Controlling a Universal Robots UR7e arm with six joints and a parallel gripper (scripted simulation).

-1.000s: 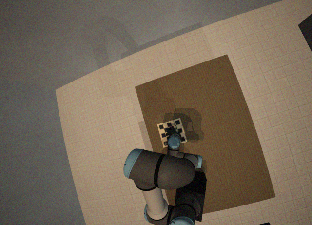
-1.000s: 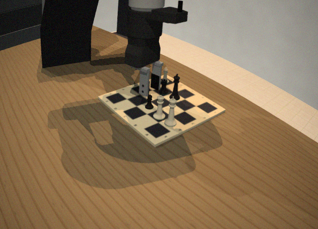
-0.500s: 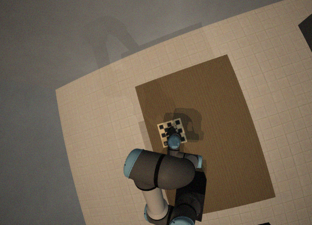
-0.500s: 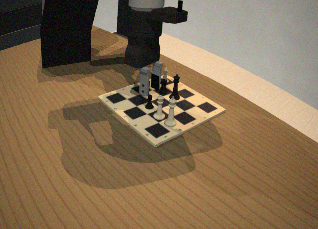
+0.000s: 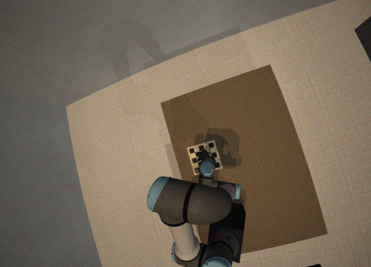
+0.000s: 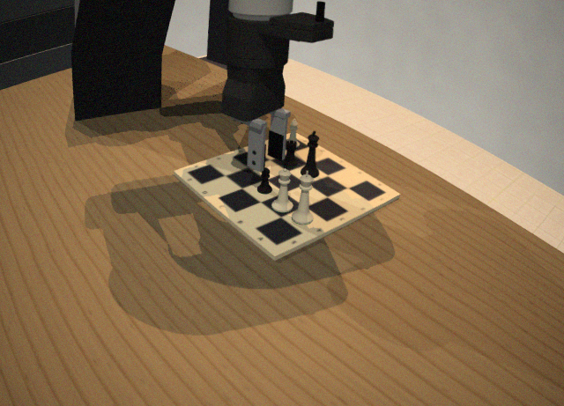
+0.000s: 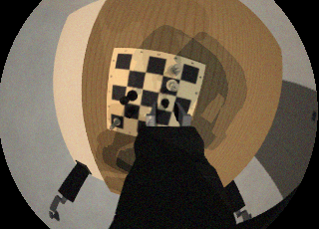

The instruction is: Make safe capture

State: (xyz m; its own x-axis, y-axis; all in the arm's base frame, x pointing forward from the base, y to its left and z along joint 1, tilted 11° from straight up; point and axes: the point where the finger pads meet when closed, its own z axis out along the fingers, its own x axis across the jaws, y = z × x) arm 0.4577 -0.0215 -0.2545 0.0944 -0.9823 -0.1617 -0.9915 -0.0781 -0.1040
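Now: hand 4 cm short of the white queen, 1 cm to the left of it and 3 cm above it. The rest, counted from my hand: white king: 7 cm ahead, 1 cm to the right, 3 cm below; then chessboard: 4 cm to the left, 6 cm below; then tall black piece: 1 cm ahead, 8 cm to the left, 3 cm below.
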